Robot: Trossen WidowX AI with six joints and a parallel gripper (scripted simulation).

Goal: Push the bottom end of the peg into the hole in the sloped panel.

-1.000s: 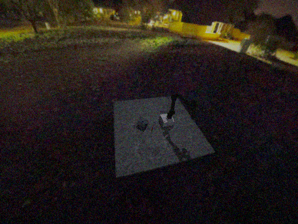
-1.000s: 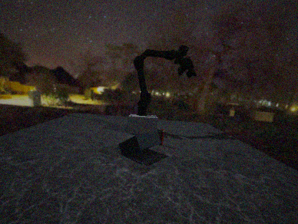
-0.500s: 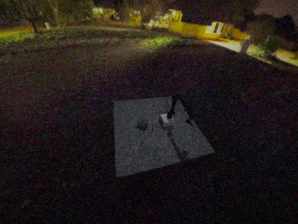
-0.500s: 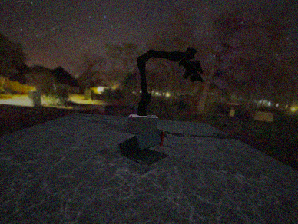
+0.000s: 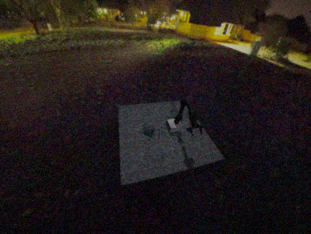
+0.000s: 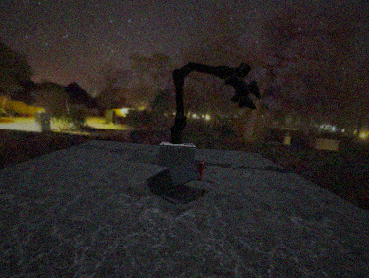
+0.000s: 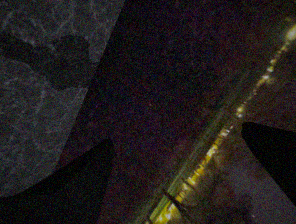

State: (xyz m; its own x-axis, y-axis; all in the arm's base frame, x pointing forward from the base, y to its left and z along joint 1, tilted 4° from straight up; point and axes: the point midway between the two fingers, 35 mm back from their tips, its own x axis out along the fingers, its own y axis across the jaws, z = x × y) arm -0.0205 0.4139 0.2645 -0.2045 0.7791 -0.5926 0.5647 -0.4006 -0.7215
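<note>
Now: gripper tip 33 cm short of the reddish peg, 30 cm to the left of it and 29 cm above it. From my gripper tip the other things lie so: grey panel block 47 cm ahead, 39 cm to the right, 30 cm below.
</note>
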